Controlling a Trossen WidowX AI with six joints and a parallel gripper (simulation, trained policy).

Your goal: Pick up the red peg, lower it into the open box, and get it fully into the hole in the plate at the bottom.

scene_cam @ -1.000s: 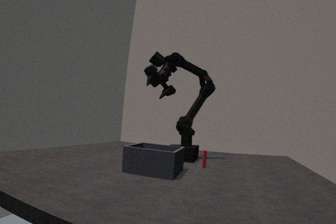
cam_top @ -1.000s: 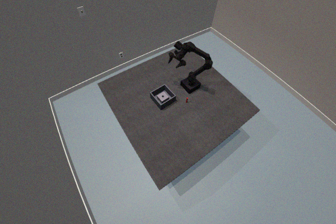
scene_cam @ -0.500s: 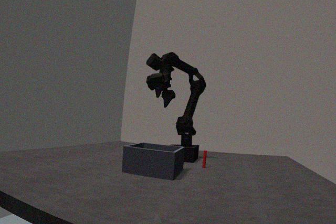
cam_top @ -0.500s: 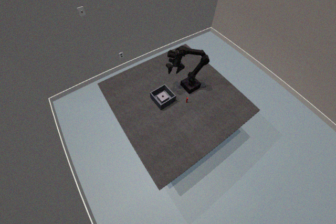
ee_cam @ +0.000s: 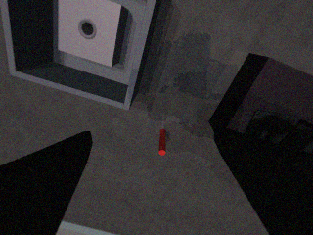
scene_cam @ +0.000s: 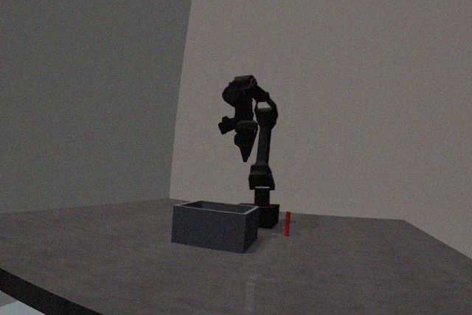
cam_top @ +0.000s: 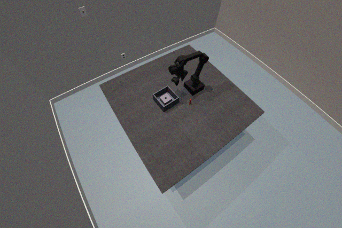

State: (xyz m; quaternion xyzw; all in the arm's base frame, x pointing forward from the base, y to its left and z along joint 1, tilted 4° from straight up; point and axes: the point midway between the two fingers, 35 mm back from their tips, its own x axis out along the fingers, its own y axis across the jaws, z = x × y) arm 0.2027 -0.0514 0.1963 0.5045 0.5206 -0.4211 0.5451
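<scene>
The red peg lies 20 mm behind my gripper tip, 150 mm to the left of it and 190 mm below it. Also, from my gripper tip: plate 120 mm ahead, 50 mm to the right, 190 mm below; box 120 mm ahead, 50 mm to the right, 210 mm below.
</scene>
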